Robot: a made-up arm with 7 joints. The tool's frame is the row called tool. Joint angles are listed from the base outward. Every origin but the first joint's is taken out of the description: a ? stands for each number. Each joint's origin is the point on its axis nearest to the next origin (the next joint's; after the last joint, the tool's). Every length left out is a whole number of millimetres.
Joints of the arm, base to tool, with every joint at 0 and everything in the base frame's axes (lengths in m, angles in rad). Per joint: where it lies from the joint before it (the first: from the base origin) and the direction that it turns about. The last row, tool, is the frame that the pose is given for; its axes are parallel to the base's.
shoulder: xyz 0.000 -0.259 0.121 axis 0 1 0
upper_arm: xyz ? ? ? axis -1 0 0
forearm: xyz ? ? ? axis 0 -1 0
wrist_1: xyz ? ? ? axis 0 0 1
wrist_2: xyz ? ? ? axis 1 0 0
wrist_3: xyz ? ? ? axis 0 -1 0
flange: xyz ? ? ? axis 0 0 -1
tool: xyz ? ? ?
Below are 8 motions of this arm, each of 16 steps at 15 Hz.
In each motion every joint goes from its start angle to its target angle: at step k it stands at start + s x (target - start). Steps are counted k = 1, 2, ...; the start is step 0. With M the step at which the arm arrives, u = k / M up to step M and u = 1 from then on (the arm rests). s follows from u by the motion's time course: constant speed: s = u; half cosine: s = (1 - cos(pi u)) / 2; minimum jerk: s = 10 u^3 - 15 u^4 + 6 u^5.
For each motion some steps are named. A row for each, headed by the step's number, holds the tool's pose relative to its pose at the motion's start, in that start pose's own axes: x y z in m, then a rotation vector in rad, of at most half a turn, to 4 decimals.
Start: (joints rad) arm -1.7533 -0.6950 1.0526 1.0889 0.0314 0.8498 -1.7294
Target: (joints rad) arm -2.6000 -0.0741 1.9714 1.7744 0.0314 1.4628 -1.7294
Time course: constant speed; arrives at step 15
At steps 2, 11, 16:
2: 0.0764 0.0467 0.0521 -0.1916 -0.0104 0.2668
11: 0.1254 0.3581 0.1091 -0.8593 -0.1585 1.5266
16: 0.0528 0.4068 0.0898 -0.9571 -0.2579 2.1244

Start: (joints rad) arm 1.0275 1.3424 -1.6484 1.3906 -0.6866 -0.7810 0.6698
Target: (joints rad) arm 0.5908 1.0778 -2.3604 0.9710 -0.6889 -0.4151 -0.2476
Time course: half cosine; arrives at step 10
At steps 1, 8, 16:
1: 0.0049 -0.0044 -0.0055 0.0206 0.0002 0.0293
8: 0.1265 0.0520 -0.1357 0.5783 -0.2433 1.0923
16: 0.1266 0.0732 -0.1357 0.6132 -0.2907 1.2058

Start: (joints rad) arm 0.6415 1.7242 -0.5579 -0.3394 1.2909 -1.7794 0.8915
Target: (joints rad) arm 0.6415 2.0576 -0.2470 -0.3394 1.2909 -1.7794 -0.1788
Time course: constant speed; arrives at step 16
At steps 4, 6, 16:
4: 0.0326 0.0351 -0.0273 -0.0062 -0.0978 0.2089
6: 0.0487 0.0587 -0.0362 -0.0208 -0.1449 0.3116
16: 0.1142 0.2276 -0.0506 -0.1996 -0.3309 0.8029

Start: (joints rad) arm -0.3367 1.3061 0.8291 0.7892 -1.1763 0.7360 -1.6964
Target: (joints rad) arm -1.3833 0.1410 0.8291 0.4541 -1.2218 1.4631 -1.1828
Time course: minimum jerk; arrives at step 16
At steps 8, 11, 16:
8: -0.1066 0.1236 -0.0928 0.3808 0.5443 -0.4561
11: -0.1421 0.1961 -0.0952 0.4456 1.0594 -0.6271
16: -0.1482 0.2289 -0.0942 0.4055 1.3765 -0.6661

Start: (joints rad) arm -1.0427 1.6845 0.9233 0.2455 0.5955 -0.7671 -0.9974
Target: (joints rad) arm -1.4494 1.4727 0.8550 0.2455 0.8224 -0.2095 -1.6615
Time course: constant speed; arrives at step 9
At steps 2, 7, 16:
2: -0.0540 0.0382 0.0455 -0.0976 -0.1355 0.0850
7: -0.2011 0.2093 0.1424 -0.4691 -0.3715 0.2572
16: -0.2551 0.3077 0.1622 -0.6572 -0.4116 0.3068

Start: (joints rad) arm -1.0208 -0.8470 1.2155 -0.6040 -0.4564 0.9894 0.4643
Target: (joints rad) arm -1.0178 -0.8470 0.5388 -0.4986 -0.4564 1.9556 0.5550
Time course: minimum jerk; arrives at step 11
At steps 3, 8, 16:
3: -0.0082 -0.0181 -0.0056 0.0419 -0.0524 0.0530
8: -0.0022 -0.1468 -0.0879 0.4158 -0.2467 0.2810
16: 0.0054 -0.1675 -0.1107 0.4974 -0.2615 0.3009

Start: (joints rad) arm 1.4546 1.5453 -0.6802 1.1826 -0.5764 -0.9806 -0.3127
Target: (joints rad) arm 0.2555 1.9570 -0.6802 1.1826 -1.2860 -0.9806 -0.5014
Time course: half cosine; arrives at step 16
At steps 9, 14, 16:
9: -0.0849 -0.1407 -0.3938 0.5039 0.1725 -0.4521
14: -0.0874 -0.0830 -0.6664 0.8451 0.3648 -0.5637
16: -0.0846 -0.0701 -0.6933 0.8811 0.3865 -0.5667

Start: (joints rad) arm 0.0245 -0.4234 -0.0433 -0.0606 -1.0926 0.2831 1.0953
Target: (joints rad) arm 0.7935 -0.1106 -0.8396 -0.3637 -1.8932 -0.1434 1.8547
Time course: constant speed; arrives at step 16
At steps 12, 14, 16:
12: -0.1995 -0.0574 0.0410 -1.0106 -0.5528 0.6668
14: -0.1908 -0.1232 0.0580 -1.0416 -0.7155 0.8339
16: -0.1526 -0.1918 0.0833 -1.0160 -0.8770 1.0135

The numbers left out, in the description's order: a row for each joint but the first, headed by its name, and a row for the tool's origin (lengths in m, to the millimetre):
upper_arm: 0.202 0.000 -0.042
forearm: 0.000 0.050 0.095
wrist_1: 0.063 0.000 -0.028
wrist_2: -0.026 -0.306 0.000
wrist_3: 0.000 0.302 0.061
flange: 0.031 0.000 0.328
tool: 0.020 -0.286 0.000

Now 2 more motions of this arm.
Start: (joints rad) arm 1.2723 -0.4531 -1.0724 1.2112 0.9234 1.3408 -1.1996
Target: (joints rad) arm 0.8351 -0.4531 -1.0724 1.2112 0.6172 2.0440 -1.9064
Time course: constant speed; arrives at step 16
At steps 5, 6, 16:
5: 0.1394 0.1812 0.0319 -0.1912 -0.0366 0.4497
6: 0.1584 0.2235 0.0362 -0.2291 -0.0451 0.5398
16: 0.1523 0.6677 0.0319 -0.6294 -0.1648 1.4152

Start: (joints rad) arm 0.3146 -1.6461 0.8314 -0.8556 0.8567 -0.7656 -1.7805
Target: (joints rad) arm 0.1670 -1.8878 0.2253 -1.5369 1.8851 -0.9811 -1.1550
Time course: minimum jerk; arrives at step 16
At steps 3, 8, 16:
3: -0.0276 0.0105 0.0131 -0.0104 -0.0569 -0.0389
8: -0.2278 0.1607 0.0496 -0.1176 -0.5098 -0.3610
16: -0.2670 0.3465 -0.0120 -0.2538 -0.8247 -0.6211

